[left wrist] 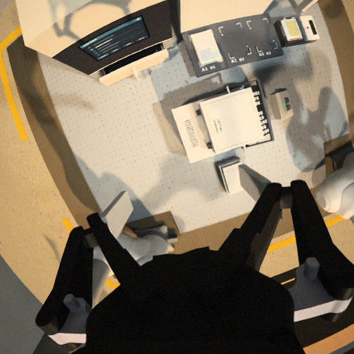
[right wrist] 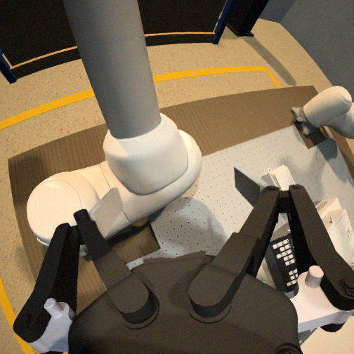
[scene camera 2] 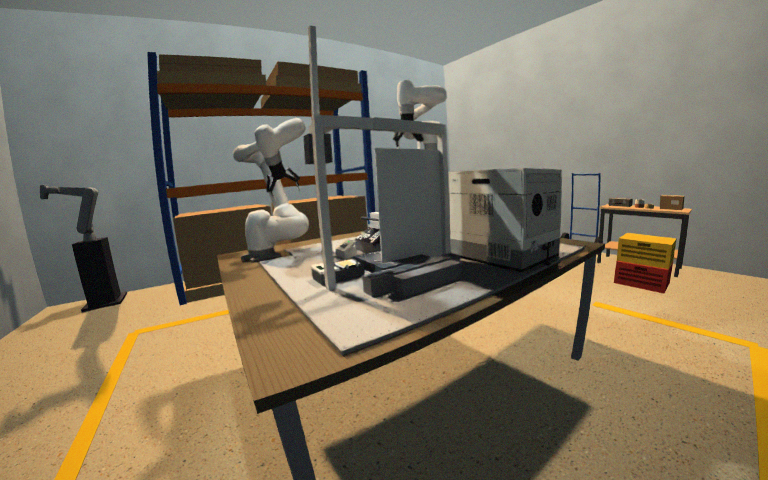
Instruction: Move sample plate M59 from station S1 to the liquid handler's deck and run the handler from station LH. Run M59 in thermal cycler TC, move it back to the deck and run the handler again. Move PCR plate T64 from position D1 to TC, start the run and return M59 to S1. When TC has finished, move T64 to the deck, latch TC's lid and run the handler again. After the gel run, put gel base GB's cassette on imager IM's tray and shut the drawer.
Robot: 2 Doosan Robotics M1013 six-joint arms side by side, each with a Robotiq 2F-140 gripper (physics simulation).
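Frame: origin at the left arm's base, x back, y right, z up, level; metres.
Where they show: right gripper, fingertip midpoint: [scene camera 2: 287, 194]; right arm's base at its link origin: [scene camera 2: 262, 256].
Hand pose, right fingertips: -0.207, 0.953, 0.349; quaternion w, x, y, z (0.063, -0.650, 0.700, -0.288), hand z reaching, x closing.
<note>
After its pixels a point has its place, as x, y, z.
My left gripper [left wrist: 182, 188] [scene camera 2: 408, 137] {-0.471, 0.268, 0.551} is open and empty, high above the table. My right gripper [right wrist: 176, 187] [scene camera 2: 284, 183] {-0.207, 0.952, 0.350} is open and empty. In the left wrist view, the thermal cycler's white lid [left wrist: 234, 120] is down. A white plate [left wrist: 231, 176] [right wrist: 281, 176] sits on a small dark holder in front of it. Another white plate [left wrist: 205, 47] sits at D1 on the dark deck board [left wrist: 240, 59]; D2 and D3 are empty. The gel base [left wrist: 297, 31] carries a yellow cassette [left wrist: 292, 29]. The imager's drawer [left wrist: 135, 69] stands slightly out. Plate labels are unreadable.
The imager [scene camera 2: 487, 215] {-1.112, 0.307, 0.224} stands beside the handler's upright panel [scene camera 2: 408, 203] {-0.934, 0.583, 0.286} and tall frame post [scene camera 2: 318, 96] {-0.852, 0.909, 0.730}. A small box with a green light [left wrist: 282, 105] stands right of the cycler. The right arm's white base [right wrist: 65, 205] and the left arm's base [right wrist: 327, 107] stand at the table's edge.
</note>
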